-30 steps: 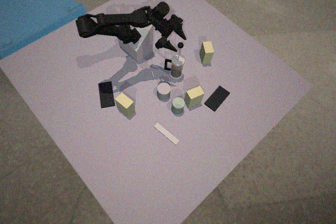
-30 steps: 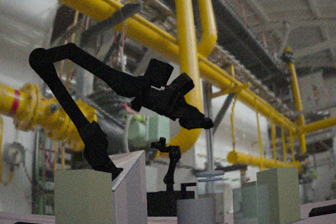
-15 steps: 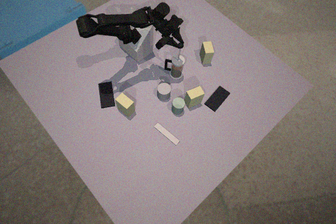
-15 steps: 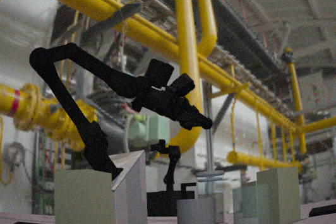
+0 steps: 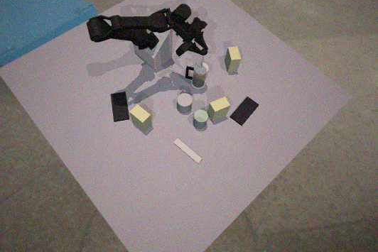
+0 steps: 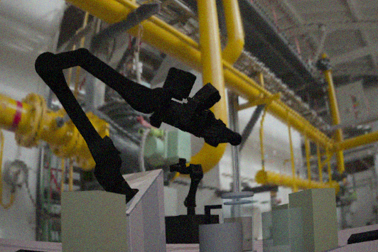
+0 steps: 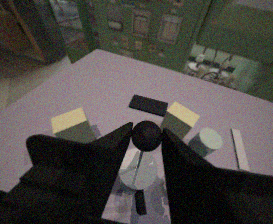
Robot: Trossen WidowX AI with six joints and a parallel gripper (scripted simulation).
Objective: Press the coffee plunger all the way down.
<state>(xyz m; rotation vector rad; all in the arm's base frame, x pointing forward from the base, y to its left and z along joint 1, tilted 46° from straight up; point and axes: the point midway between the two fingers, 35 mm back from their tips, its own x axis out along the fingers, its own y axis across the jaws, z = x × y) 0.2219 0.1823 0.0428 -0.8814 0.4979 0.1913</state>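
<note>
Now: gripper tip 2 cm past the coffee press, 1 cm to the left of it and 13 cm above it. The rest, counted from my gripper tip: pale green cylinder 17 cm ahead, 14 cm to the right, 22 cm below; white strip 25 cm ahead, 27 cm to the right, 26 cm below; grey cylinder 6 cm ahead, 14 cm to the right, 22 cm below.
</note>
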